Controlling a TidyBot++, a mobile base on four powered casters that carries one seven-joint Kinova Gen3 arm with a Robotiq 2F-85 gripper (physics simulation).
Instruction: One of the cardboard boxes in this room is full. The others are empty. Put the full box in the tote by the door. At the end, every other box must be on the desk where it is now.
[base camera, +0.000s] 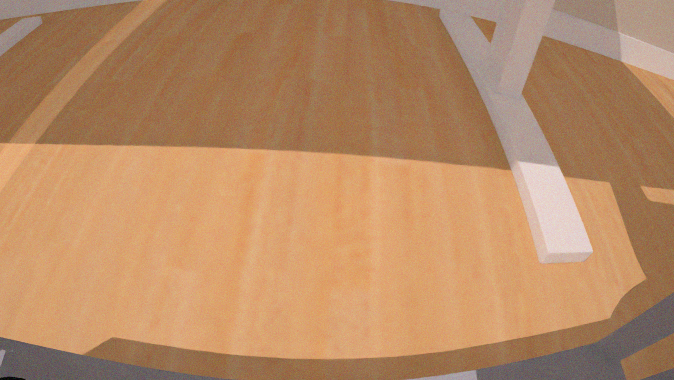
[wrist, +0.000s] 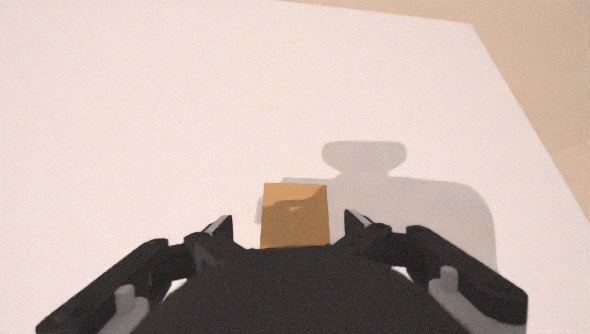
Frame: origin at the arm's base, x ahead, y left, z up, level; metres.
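Seen in the pictures: gripper, fingertip midpoint: (wrist: 289, 224).
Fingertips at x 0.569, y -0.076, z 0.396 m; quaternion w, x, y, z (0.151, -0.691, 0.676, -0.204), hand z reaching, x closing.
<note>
Pixels of each thing's top centre, then the offset from my fingertips to it. "spot": a spot on its surface instead. Level surfaces: height alone.
- small cardboard box, top centre: (wrist: 295, 232) dz -0.022, dx -0.003, dy -0.007 m
- white desk top, surface height: dz -0.072 m
- white desk leg with its foot, surface spot: (base camera: 555, 215) spot: dz -0.767, dx -0.227, dy -0.241 m
- wooden floor, surface height: dz -0.792 m
A small cardboard box (wrist: 295, 217) stands on the white desk top (wrist: 175, 100) in the wrist view, low at the centre. Its near part is hidden behind the gripper's dark body. My gripper (wrist: 289, 224) is open, with one fingertip to the left and one to the right of the box in the view and a gap on each side. Whether the box is full cannot be seen. A white desk leg with its foot (base camera: 555, 215) stands on the floor at the right of the base camera view. The tote and the door do not show in either view.
The wooden floor (base camera: 300, 240) spreads before the base, partly in shadow. A pale wall (base camera: 645, 25) shows at the upper right of the base camera view. The desk's right edge runs down the right side of the wrist view. The gripper's shadow lies on the desk top.
</note>
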